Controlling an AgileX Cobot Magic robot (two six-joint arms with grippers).
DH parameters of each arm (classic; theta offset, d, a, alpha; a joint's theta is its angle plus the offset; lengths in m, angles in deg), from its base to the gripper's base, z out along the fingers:
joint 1: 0 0.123 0 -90
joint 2: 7.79 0 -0.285 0
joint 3: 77.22 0 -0.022 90
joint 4: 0 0.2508 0 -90
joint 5: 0 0 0.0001 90
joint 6: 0 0.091 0 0
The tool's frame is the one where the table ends.
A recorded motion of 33 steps. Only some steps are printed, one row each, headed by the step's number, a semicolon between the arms.
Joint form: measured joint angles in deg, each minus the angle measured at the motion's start. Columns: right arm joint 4, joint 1, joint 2, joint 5, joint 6, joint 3; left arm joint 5, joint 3, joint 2, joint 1, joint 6, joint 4.
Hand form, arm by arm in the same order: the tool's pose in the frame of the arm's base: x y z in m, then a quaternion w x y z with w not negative. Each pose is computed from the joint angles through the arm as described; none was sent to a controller.
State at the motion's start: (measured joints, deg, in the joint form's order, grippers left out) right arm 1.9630 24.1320 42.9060 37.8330 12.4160 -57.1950; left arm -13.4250 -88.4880 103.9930 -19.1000 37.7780 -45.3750
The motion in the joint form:
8: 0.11 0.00 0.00 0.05 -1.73 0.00; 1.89 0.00 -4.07 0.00 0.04 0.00
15: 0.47 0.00 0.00 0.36 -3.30 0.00; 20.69 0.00 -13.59 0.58 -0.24 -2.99
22: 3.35 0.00 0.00 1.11 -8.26 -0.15; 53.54 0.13 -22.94 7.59 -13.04 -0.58
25: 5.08 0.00 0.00 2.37 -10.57 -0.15; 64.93 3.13 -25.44 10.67 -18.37 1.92
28: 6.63 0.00 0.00 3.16 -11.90 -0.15; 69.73 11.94 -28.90 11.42 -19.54 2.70
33: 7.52 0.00 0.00 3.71 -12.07 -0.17; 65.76 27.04 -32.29 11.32 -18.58 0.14
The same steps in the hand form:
8: 0.1225 0.0571 0.4180 0.55150 -0.08998 0.80699 0.19111; 0.4091 -0.1280 0.3908 0.70853 0.02247 0.69620 -0.11305
15: 0.1222 0.0574 0.4176 0.55106 -0.10040 0.80730 0.18580; 0.3580 -0.1291 0.4377 0.66448 0.08239 0.71313 -0.20767
22: 0.1204 0.0598 0.4174 0.54805 -0.12906 0.80566 0.18410; 0.2966 -0.1035 0.4578 0.51481 0.12572 0.78842 -0.31234
25: 0.1189 0.0612 0.4158 0.53913 -0.14297 0.80908 0.18519; 0.2785 -0.0908 0.4411 0.42737 0.11932 0.83679 -0.32078
28: 0.1178 0.0625 0.4148 0.53238 -0.15002 0.81104 0.19046; 0.2585 -0.0867 0.4061 0.35082 0.11267 0.87183 -0.32271
33: 0.1170 0.0633 0.4142 0.52699 -0.15010 0.81318 0.19620; 0.2412 -0.0846 0.3465 0.29186 0.06992 0.89481 -0.33051

